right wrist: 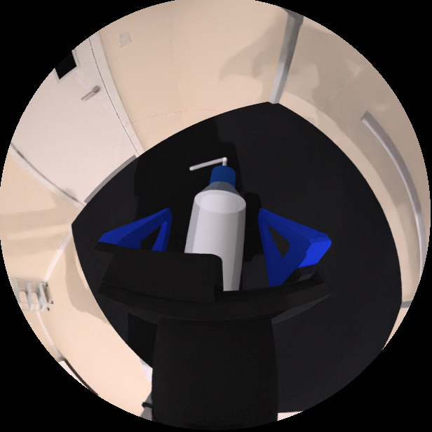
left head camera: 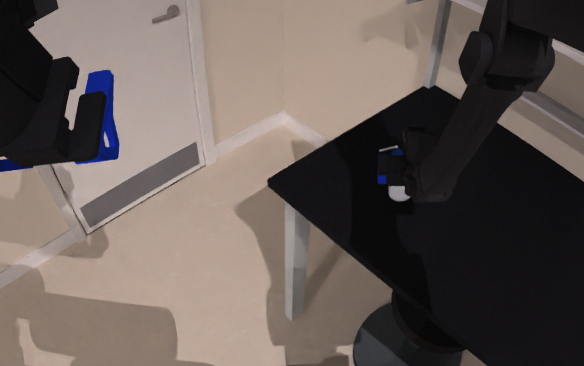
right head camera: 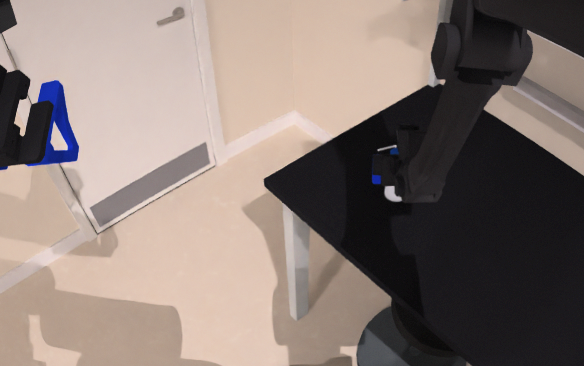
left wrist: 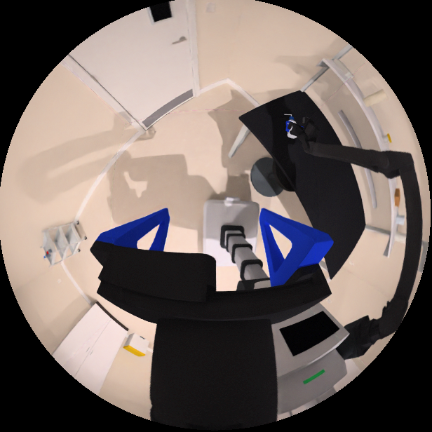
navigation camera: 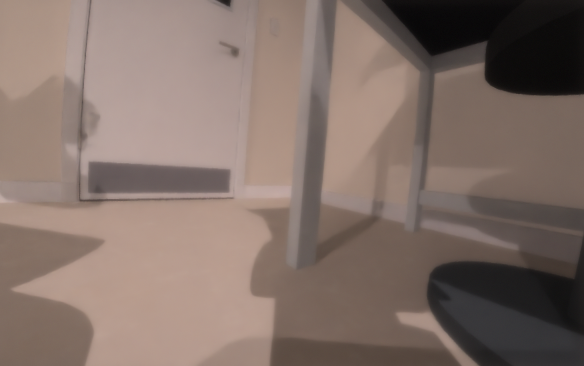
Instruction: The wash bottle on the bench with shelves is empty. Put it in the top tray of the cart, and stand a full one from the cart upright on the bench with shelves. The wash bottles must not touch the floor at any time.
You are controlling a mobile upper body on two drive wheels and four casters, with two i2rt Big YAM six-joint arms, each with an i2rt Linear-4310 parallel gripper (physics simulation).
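Places are measured from the left arm's base along level axes (x ahead, y right, z down), in centimetres.
Where they show: left gripper, fingertip midpoint: (left head camera: 72, 156) (right head camera: 39, 158).
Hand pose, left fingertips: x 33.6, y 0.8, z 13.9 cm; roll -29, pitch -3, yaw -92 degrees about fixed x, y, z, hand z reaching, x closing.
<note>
After its pixels a point has its place.
A white wash bottle (right wrist: 215, 225) with a blue cap and a thin spout lies on the black bench top (left head camera: 441, 236) @(z 64.8, x 62.6, y 56.0 cm), near its left corner. My right gripper (right wrist: 216, 209) is open low over the bench, with one blue finger on each side of the bottle's body and a gap on both sides. It also shows in the left head view (left head camera: 394, 169) @(z 54.3, x 73.9, y 43.9 cm). My left gripper (left head camera: 91, 118) is open and empty, held up far left, away from the bench.
A white door (left head camera: 126, 98) @(z 80.2, x 145.2, y -47.2 cm) stands at the back left. The bench's grey leg (left head camera: 294, 260) @(z 95.9, x 78.3, y 22.6 cm) and my round base (left head camera: 402, 342) are under the bench's near edge. Wall shelves (left wrist: 362, 120) run behind the bench. A small white cart (left wrist: 60, 241) stands far off.
</note>
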